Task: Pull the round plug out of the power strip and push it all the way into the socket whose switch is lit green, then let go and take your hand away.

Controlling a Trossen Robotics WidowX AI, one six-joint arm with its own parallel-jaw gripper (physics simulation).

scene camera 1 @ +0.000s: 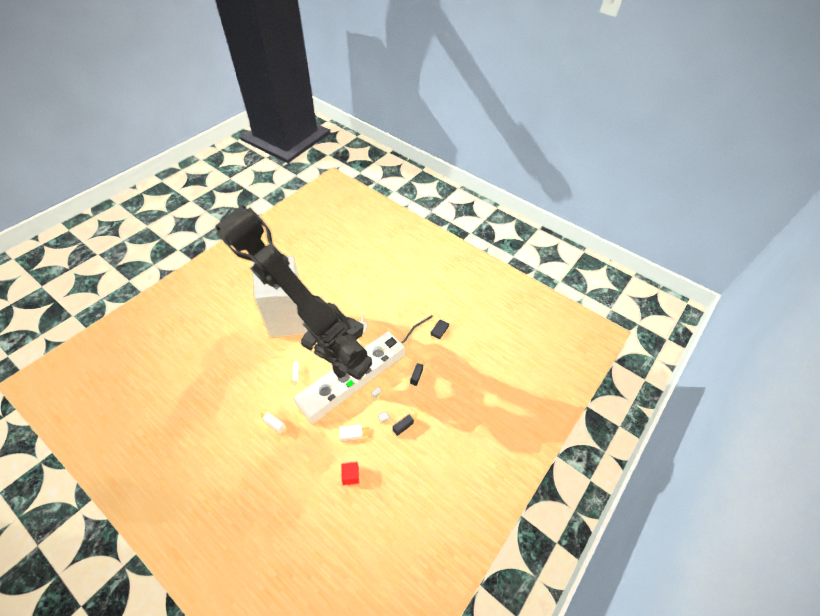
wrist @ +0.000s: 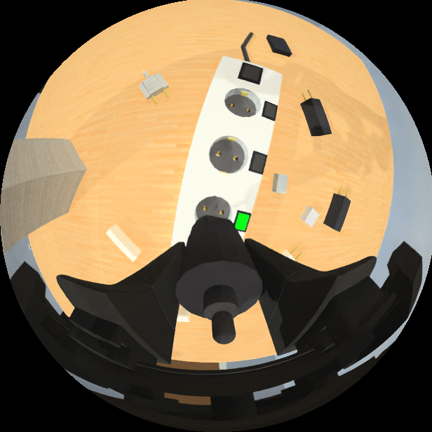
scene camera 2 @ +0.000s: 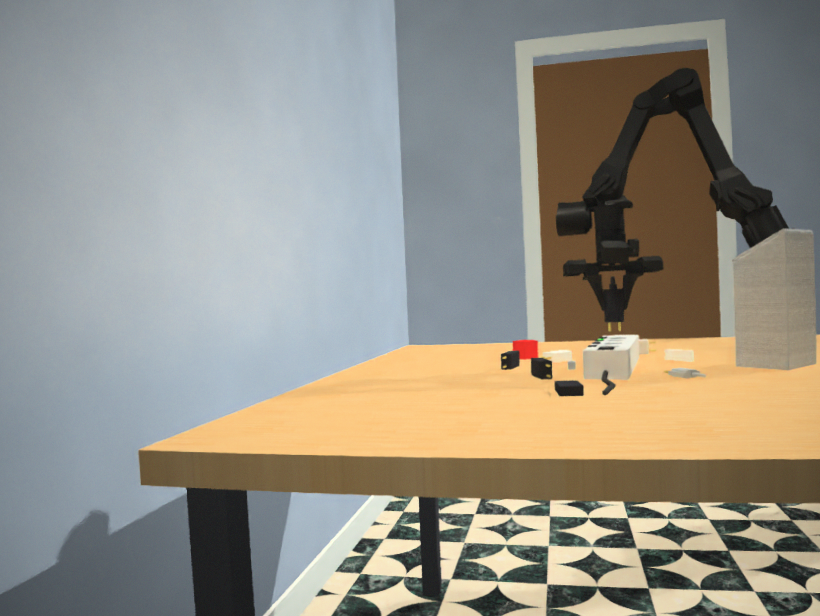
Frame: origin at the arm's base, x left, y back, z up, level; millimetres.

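Seen in the pictures: gripper, fingertip midpoint: (scene camera 1: 340, 366) (scene camera 2: 614, 310); arm's base at its link origin: (scene camera 2: 773, 242).
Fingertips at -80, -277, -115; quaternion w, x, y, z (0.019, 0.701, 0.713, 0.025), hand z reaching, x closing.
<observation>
Pixels of each thing's top centre, then the offset from my fingertips to it, as dx, dy, dz. "spot": a spot on its surface instead.
- round black plug at its top centre: (scene camera 2: 613, 284) (scene camera 1: 337, 357) -3, +0, +51
- green-lit switch at a spot on its surface: (scene camera 1: 350, 383) spot: -3, -30, -58
- socket at a spot on its surface: (scene camera 1: 324, 389) spot: -50, +25, -79
- white block at its top centre: (scene camera 2: 554, 351) (scene camera 1: 354, 431) -95, -113, -88
- red cube at its top centre: (scene camera 2: 525, 340) (scene camera 1: 349, 470) -186, -172, -70
- short cord at a spot on its surface: (scene camera 1: 416, 326) spot: +287, -59, -104
My gripper (scene camera 1: 354, 368) (scene camera 2: 614, 310) (wrist: 214, 246) is shut on the round black plug (scene camera 2: 614, 316) (wrist: 219, 280), holding it upright with its two brass prongs pointing down. In scene camera 2 the prongs hang a little above the white power strip (scene camera 1: 311, 405) (scene camera 2: 606, 364) (wrist: 255, 135), apart from it. The green-lit switch (scene camera 1: 350, 383) (wrist: 242, 221) sits beside a round socket (wrist: 213, 207), whose near edge is hidden behind the plug in the wrist view. Two more sockets (wrist: 227, 155) (wrist: 242, 102) show open, with dark switches. Another socket (scene camera 1: 324, 389) shows at the strip's other end.
Black adapters (scene camera 1: 416, 373) (scene camera 1: 403, 425) (scene camera 1: 439, 328), a white block (scene camera 1: 350, 432), small pale cubes and a red cube (scene camera 1: 350, 473) (scene camera 2: 525, 348) lie around the strip. A grey plug (wrist: 153, 86) and white pieces (scene camera 1: 295, 371) (scene camera 1: 273, 422) lie on the arm base's side. A short cord (scene camera 1: 417, 327) leaves one end.
</observation>
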